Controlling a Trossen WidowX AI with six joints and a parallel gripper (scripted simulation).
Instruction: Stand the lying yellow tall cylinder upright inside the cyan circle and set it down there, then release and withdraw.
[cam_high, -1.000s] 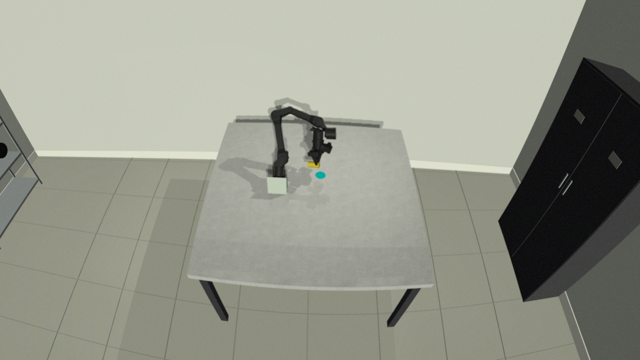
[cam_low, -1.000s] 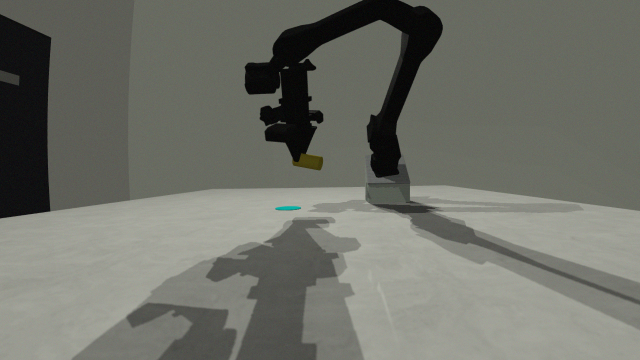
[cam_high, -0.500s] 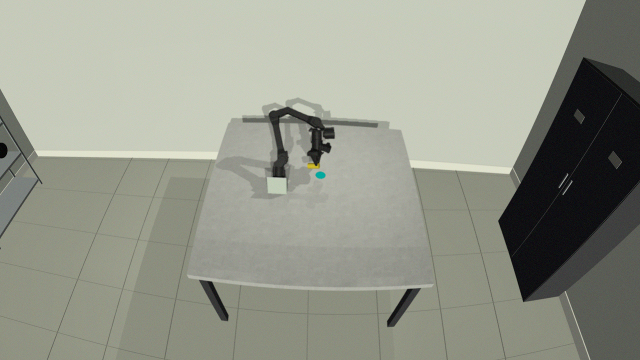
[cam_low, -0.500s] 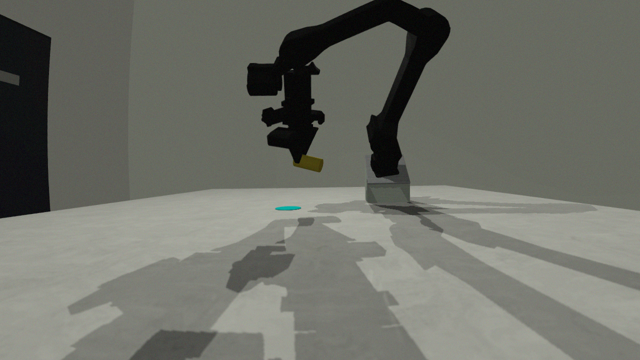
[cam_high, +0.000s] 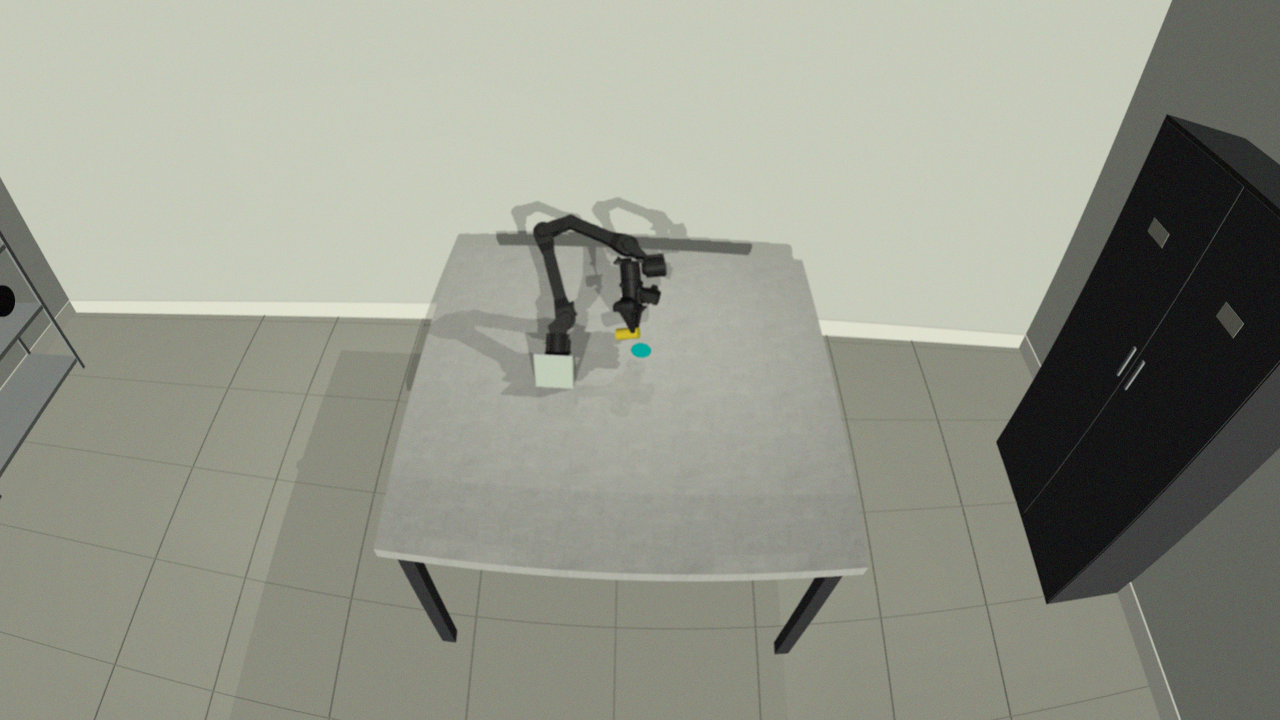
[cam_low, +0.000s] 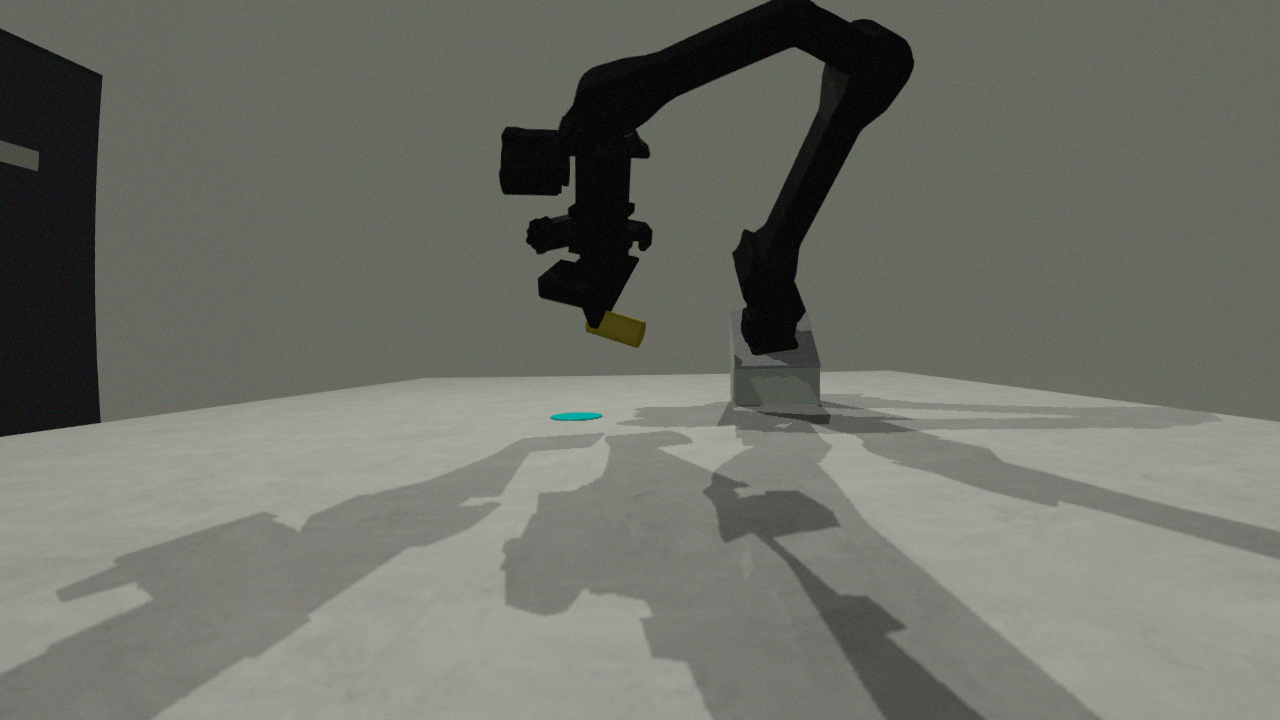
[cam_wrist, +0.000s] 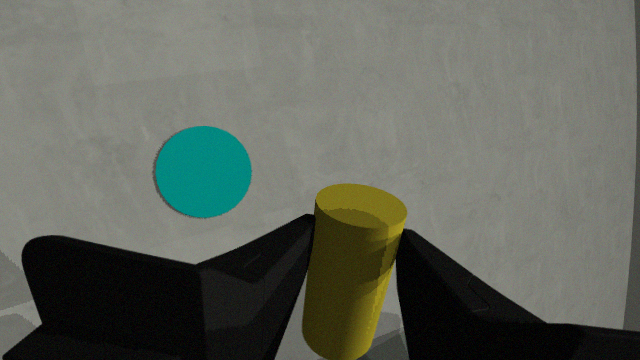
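Now: the cyan circle 30 mm ahead of my gripper tip, 40 mm to the left of it and 110 mm below it. Round my gripper tip: yellow cylinder (20 mm behind, 10 mm below).
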